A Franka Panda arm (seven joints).
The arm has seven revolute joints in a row. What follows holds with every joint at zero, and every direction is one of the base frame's.
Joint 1 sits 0.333 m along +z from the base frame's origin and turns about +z.
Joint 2 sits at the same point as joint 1 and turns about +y.
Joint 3 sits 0.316 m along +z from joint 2 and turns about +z.
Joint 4 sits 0.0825 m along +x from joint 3 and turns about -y.
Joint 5 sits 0.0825 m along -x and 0.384 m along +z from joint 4 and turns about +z.
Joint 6 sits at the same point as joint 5 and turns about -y.
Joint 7 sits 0.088 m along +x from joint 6 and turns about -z.
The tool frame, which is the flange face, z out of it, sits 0.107 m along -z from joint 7; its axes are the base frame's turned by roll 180, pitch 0 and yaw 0 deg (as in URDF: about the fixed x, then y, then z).
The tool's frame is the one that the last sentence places.
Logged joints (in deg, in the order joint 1, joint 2, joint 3, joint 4, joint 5, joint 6, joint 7), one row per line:
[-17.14, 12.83, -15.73, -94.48, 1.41, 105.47, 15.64]
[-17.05, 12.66, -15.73, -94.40, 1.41, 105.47, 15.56]
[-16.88, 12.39, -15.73, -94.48, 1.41, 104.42, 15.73]
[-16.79, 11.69, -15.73, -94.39, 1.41, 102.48, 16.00]
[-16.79, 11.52, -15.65, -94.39, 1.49, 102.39, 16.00]
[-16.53, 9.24, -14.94, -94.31, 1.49, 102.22, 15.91]
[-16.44, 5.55, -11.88, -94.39, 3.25, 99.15, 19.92]
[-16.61, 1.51, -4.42, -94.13, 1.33, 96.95, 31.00]
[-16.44, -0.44, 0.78, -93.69, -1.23, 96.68, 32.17]
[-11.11, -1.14, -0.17, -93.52, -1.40, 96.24, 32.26]
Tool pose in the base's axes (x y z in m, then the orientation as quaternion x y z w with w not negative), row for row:
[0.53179, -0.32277, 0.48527, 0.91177, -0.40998, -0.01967, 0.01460]
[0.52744, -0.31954, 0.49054, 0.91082, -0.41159, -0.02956, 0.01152]
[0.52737, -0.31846, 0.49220, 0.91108, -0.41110, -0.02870, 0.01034]
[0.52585, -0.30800, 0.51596, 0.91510, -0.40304, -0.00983, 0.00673]
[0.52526, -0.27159, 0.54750, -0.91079, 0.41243, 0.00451, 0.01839]
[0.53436, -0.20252, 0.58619, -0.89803, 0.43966, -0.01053, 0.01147]
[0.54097, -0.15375, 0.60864, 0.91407, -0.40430, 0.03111, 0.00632]
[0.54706, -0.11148, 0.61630, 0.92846, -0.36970, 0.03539, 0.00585]
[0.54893, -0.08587, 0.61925, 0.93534, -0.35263, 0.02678, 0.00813]
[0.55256, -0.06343, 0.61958, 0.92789, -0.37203, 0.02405, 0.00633]
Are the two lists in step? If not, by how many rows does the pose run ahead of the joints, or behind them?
The pose runs 2 rows ahead of the joints: the pose in row i belongs to the joints in row i + 2.
